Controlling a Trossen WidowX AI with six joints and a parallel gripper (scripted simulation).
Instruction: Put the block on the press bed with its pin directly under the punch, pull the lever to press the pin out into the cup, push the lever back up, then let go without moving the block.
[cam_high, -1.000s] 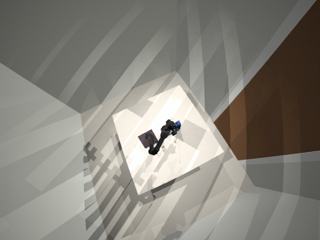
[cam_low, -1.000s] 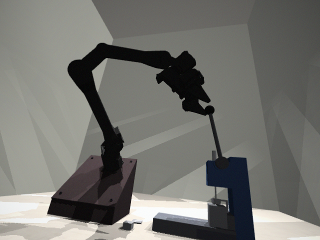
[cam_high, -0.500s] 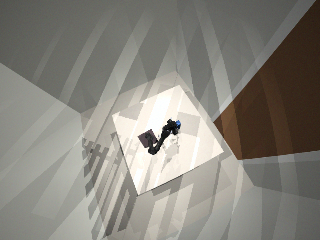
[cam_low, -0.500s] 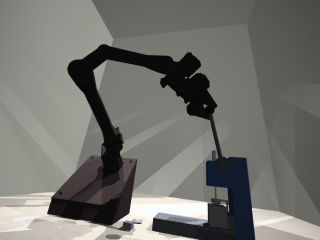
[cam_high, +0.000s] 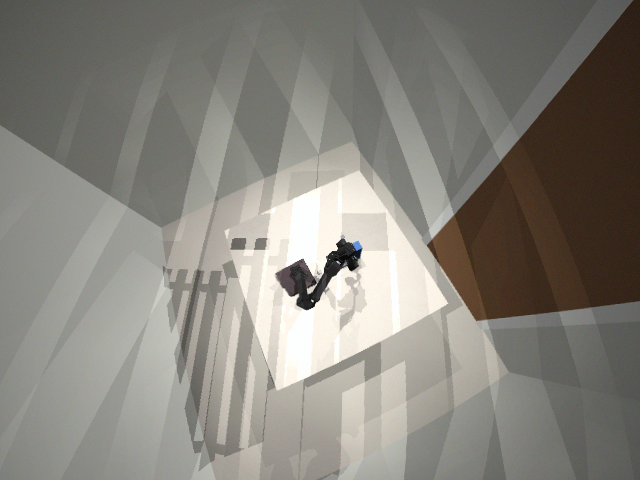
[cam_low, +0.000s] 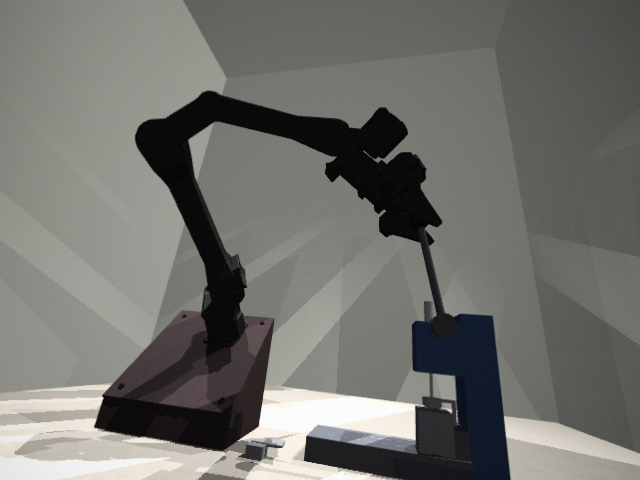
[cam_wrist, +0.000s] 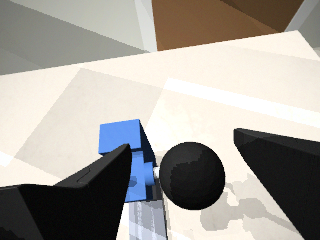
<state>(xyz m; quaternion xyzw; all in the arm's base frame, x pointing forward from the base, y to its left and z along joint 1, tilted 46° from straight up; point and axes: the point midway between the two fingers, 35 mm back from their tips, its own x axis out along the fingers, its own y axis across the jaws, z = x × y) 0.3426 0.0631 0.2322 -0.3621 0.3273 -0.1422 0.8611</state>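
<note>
Now: gripper tip 5 cm above the press lever, 1 cm to the right of it and 1 cm past it. The rest, counted from my gripper tip: grey part: 32 cm below, 24 cm behind, 2 cm to the left; thin punch rod: 17 cm below, 8 cm to the left.
</note>
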